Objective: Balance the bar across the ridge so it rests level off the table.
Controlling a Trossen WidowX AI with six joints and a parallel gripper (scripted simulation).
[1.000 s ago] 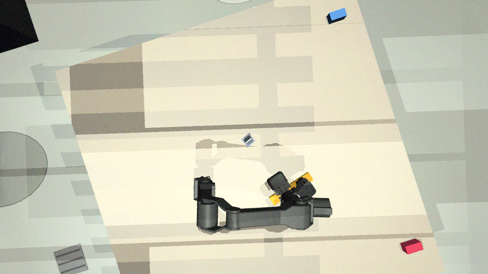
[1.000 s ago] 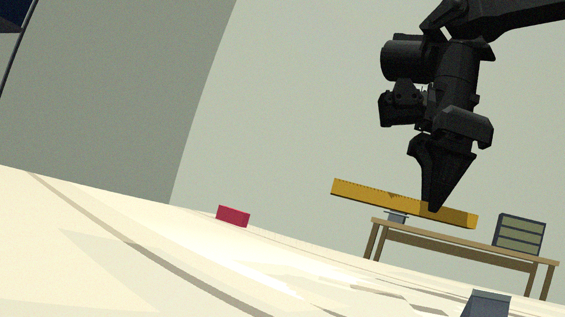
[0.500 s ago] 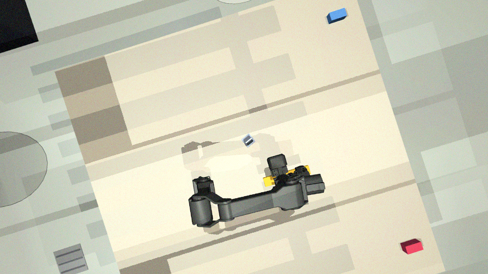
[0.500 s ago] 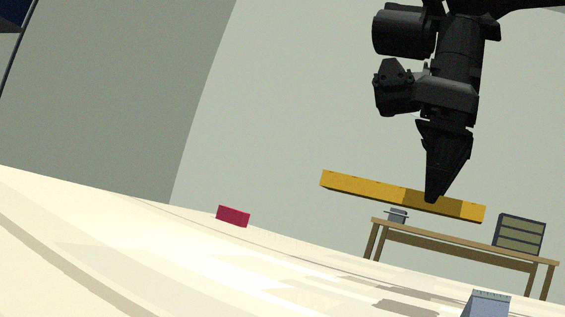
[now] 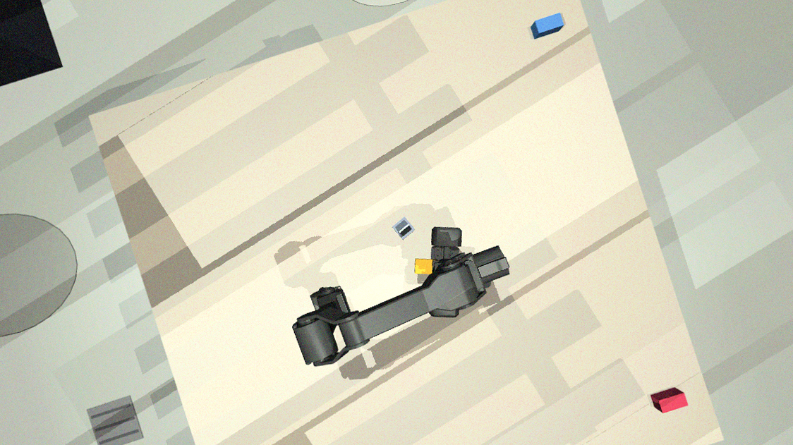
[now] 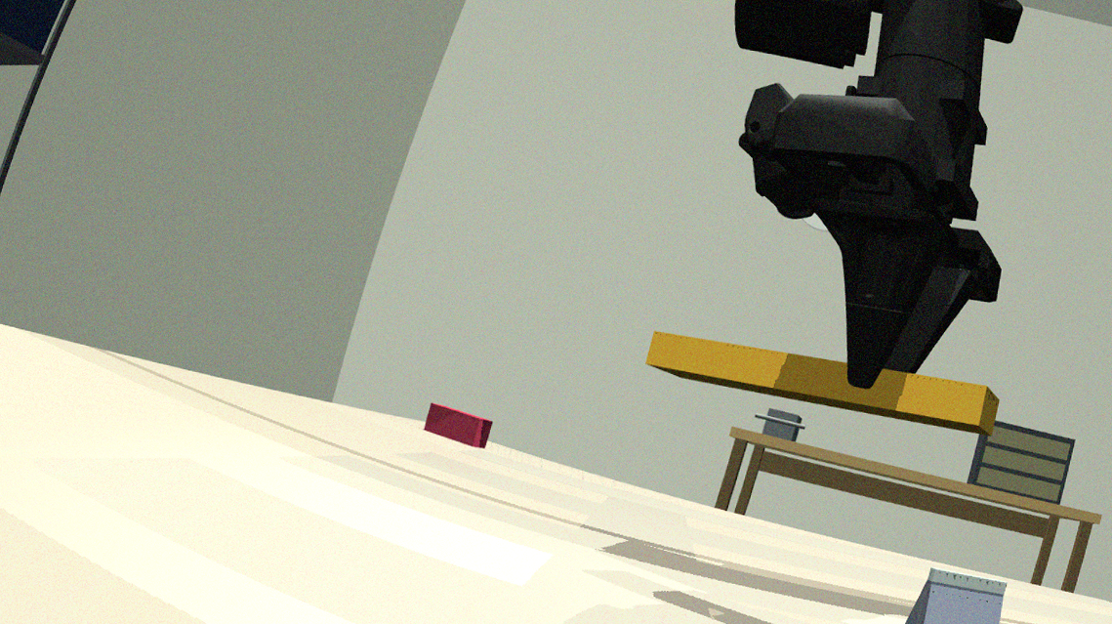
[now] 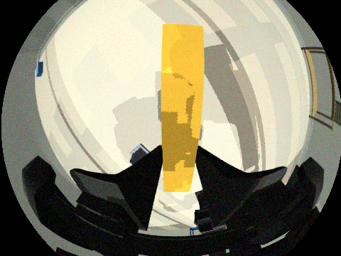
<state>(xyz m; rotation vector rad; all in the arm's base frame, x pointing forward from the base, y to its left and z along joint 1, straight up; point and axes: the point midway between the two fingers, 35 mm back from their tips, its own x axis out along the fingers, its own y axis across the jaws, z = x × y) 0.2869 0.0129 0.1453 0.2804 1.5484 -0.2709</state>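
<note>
Right now my gripper tip is 30 mm short of the yellow bar and 10 mm to the left of it. The rest, counted from my gripper tip: blue block (450 mm ahead, 490 mm to the left, 90 mm below); then red block (450 mm ahead, 510 mm to the right, 90 mm below); then grey ridge (50 mm behind, 110 mm to the left, 60 mm below).
</note>
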